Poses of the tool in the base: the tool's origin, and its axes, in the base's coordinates. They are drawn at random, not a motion.
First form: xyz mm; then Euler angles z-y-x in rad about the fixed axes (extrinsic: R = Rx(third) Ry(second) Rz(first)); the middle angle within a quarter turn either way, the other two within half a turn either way.
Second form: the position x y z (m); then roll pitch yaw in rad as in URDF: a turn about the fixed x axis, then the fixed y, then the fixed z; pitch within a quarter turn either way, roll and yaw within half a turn. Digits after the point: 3 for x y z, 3 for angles.
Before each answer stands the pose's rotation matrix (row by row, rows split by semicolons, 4 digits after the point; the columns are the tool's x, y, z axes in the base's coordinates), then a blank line. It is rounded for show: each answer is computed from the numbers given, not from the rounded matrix.
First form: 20 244 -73 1.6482 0.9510 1.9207
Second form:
-0.0449 -0.5791 0.8140; -0.4009 -0.7359 -0.5457; 0.9150 -0.3508 -0.1991

0.020 0.244 -0.073 -2.087 -1.156 -1.682
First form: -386 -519 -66 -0.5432 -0.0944 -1.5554
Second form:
0.8522 0.5146 -0.0943; 0.0727 0.0619 0.9954; 0.5181 -0.8552 0.0153

-0.386 -0.519 -0.066 -1.553 -0.545 0.085
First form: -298 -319 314 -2.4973 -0.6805 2.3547
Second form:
-0.6214 0.4668 -0.6292; 0.7803 0.2969 -0.5504; -0.0702 -0.8330 -0.5488

-0.298 -0.319 0.314 -2.153 0.070 2.243
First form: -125 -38 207 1.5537 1.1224 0.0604
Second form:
0.0074 -0.4335 0.9011; 0.9990 -0.0373 -0.0262; 0.0450 0.9004 0.4327

-0.125 -0.038 0.207 1.123 -0.045 1.563
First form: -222 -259 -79 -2.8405 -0.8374 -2.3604
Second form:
-0.6393 0.1985 -0.7429; -0.2890 0.8333 0.4713; 0.7126 0.5160 -0.4753

-0.222 -0.259 -0.079 2.315 -0.793 -2.717
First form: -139 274 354 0.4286 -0.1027 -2.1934
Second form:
0.9048 -0.4134 -0.1025; -0.1666 -0.5650 0.8081; -0.3920 -0.7140 -0.5801

-0.139 0.274 0.354 -2.253 0.403 -0.182
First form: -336 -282 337 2.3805 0.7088 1.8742
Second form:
-0.5497 -0.5236 0.6509; -0.6559 -0.2121 -0.7245; 0.5174 -0.8251 -0.2268

-0.336 -0.282 0.337 -1.839 -0.544 -2.268
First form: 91 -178 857 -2.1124 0.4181 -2.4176
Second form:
-0.4711 0.7831 0.4060; 0.7806 0.1558 0.6053; 0.4108 0.6021 -0.6846

0.091 -0.178 0.857 2.420 -0.423 2.114
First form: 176 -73 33 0.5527 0.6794 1.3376
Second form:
0.6621 -0.4084 0.6283; 0.6416 -0.1243 -0.7569; 0.3872 0.9043 0.1798

0.176 -0.073 0.033 1.375 -0.398 0.770
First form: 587 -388 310 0.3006 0.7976 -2.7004
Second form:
0.6671 -0.2068 0.7157; -0.5596 -0.7732 0.2982; 0.4917 -0.5995 -0.6315

0.587 -0.388 0.310 -2.382 -0.514 -0.698
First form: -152 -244 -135 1.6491 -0.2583 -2.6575
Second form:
-0.0756 -0.9639 -0.2554; -0.8917 -0.0493 0.4500; -0.4463 0.2618 -0.8557

-0.152 -0.244 -0.135 2.845 0.463 -1.655
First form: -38 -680 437 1.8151 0.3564 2.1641
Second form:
-0.2267 -0.9093 0.3489; -0.6125 -0.1454 -0.7770; 0.7573 -0.3898 -0.5240

-0.038 -0.680 0.437 -2.502 -0.859 -1.925
